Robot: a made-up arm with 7 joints.
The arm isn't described. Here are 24 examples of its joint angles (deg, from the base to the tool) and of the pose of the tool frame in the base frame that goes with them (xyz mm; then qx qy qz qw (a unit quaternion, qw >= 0)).
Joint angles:
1: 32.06 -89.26 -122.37 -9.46 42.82 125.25 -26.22
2: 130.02 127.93 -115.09 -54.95 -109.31 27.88 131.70
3: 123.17 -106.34 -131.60 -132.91 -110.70 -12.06 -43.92
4: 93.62 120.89 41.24 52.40 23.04 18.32 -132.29
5: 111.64 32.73 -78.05 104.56 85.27 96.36 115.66
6: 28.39 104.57 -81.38 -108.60 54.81 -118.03 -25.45
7: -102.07 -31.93 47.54 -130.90 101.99 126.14 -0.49
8: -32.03 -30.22 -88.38 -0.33 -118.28 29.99 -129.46
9: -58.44 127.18 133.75 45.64 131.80 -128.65 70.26
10: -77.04 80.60 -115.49 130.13 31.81 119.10 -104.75
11: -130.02 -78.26 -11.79 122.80 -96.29 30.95 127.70
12: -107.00 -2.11 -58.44 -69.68 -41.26 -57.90 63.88
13: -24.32 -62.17 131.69 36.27 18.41 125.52 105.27
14: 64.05 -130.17 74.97 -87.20 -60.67 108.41 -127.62
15: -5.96 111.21 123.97 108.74 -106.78 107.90 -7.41
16: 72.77 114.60 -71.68 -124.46 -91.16 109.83 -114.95
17: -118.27 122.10 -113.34 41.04 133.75 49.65 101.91
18: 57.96 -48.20 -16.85 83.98 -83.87 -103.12 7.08
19: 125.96 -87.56 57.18 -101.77 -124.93 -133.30 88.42
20: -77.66 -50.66 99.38 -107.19 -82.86 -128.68 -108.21
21: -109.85 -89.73 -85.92 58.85 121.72 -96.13 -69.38
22: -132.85 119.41 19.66 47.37 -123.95 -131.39 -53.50
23: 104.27 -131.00 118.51 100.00 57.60 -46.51 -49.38
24: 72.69 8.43 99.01 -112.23 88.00 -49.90 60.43
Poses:
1: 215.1 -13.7 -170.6 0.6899 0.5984 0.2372 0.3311
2: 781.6 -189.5 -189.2 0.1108 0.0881 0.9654 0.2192
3: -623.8 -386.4 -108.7 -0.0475 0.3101 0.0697 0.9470
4: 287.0 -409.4 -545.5 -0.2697 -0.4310 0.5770 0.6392
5: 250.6 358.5 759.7 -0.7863 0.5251 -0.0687 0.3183
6: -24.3 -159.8 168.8 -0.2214 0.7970 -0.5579 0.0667
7: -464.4 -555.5 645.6 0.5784 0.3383 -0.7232 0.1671
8: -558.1 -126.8 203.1 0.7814 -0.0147 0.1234 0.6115
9: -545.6 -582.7 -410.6 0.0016 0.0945 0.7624 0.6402
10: -745.8 -437.8 350.7 0.7119 0.1549 0.5529 0.4044
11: -71.8 -432.2 -186.3 -0.8250 -0.0768 -0.5552 0.0722
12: 234.9 351.2 684.0 0.3597 0.8784 -0.1303 0.2864
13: 274.1 -176.1 180.8 -0.4995 -0.3132 -0.0191 0.8075
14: -32.3 966.2 -65.9 -0.3614 0.8449 -0.2752 0.2824
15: 20.2 -523.4 -293.5 -0.4388 -0.4140 -0.0467 0.7962
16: 500.1 -523.2 -512.6 -0.6444 -0.6333 0.1143 0.4130
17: -444.4 -392.9 -486.8 0.5438 0.4324 0.6669 0.2695
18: 239.5 -180.8 400.3 -0.5388 0.1150 0.7580 0.3492
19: -424.8 144.4 -31.1 -0.0236 -0.4057 0.9100 0.0822
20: 269.8 -306.2 268.1 -0.8546 0.0919 -0.3395 0.3820
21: 673.5 -308.6 133.8 -0.3751 0.9233 -0.0741 0.0355
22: -474.5 -54.8 -499.1 -0.0452 -0.4160 -0.4317 0.7991
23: -944.9 505.4 -489.1 -0.3736 0.0189 -0.4971 0.7829
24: 383.7 733.0 -371.8 -0.0079 -0.5845 0.2712 0.7647
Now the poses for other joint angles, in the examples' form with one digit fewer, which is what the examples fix.
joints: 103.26 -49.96 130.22 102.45 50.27 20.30 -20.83
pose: -558 408 941 -0.671 0.419 0.431 0.433
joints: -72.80 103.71 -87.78 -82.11 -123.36 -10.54 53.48
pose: -791 153 -575 0.276 -0.331 0.274 0.860
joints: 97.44 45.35 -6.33 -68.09 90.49 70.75 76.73
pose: 350 20 -578 -0.431 -0.598 -0.419 0.529
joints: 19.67 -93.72 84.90 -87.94 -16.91 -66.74 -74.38
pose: 173 448 561 -0.888 -0.010 0.166 0.430
